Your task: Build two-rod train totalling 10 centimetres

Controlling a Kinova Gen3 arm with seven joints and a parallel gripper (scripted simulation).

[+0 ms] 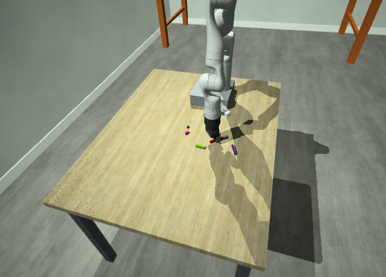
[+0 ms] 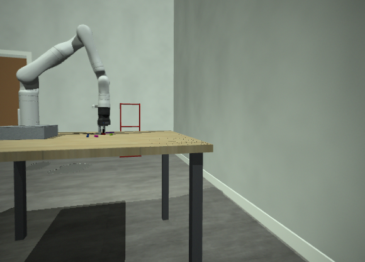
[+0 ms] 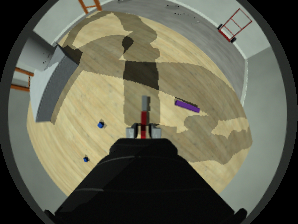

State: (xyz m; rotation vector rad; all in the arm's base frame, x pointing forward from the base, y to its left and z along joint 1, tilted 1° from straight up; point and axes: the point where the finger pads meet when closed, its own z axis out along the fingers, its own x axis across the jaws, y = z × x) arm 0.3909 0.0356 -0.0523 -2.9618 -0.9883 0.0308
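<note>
Now: the red rod 10 mm below my hand. From my hand the other things lie so: grey rod (30 mm behind, 40 mm to the left, 10 mm below); then purple rod (50 mm ahead, 90 mm to the left, 10 mm below); then lime rod (60 mm ahead, 70 mm to the right, 10 mm below).
</note>
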